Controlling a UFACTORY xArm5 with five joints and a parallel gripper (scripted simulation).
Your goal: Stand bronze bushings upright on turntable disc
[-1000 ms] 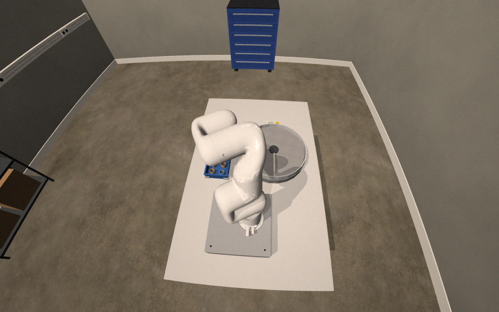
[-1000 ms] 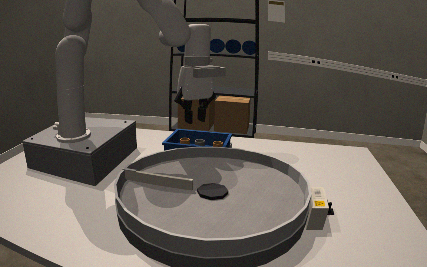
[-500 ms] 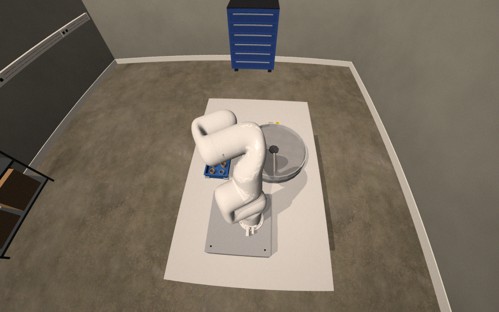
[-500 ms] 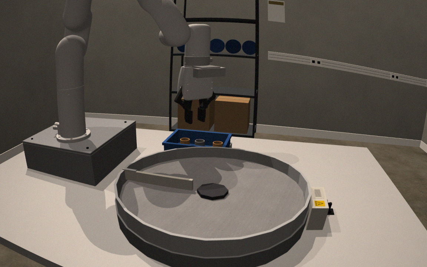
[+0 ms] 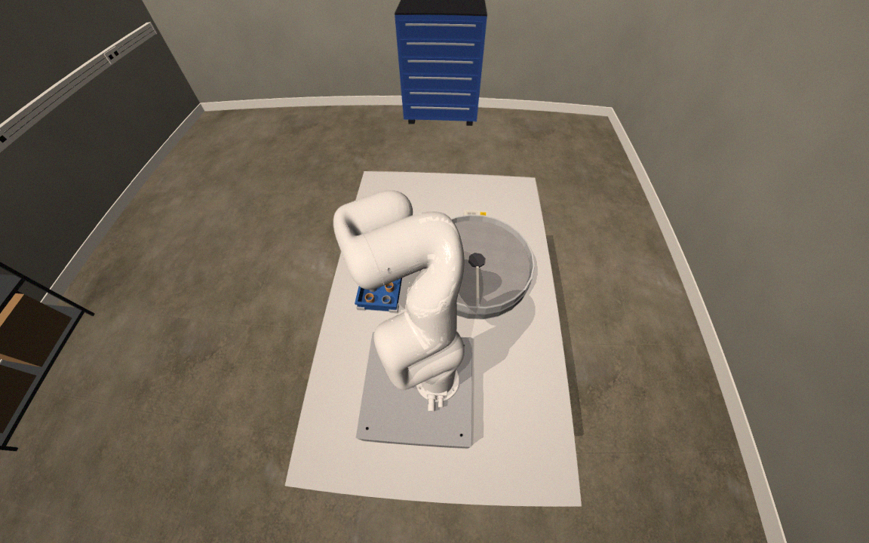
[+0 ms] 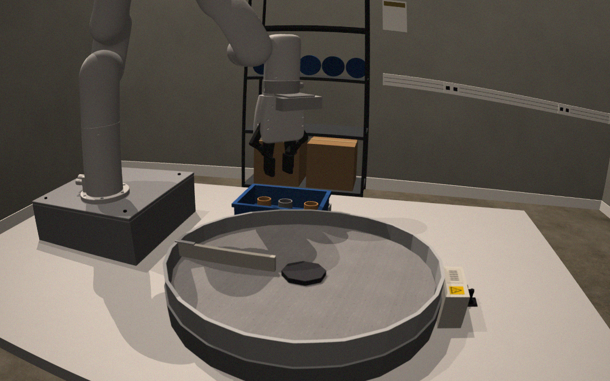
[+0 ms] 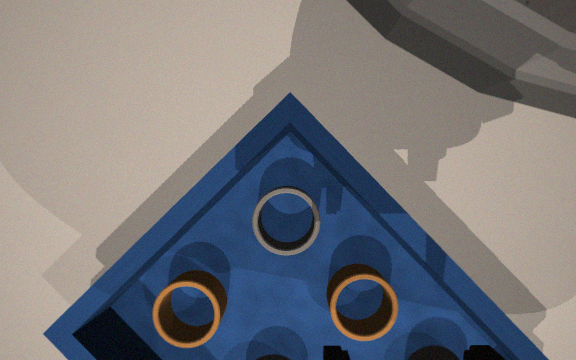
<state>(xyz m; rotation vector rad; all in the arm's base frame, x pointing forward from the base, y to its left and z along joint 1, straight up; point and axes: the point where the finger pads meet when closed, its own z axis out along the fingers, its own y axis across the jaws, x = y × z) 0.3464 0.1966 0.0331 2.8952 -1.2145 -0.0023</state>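
Now: hand 10 cm above the blue crate and 3 cm to the right of it. The rest, counted from my hand: turntable disc (32 cm to the right, 11 cm ahead, 8 cm below).
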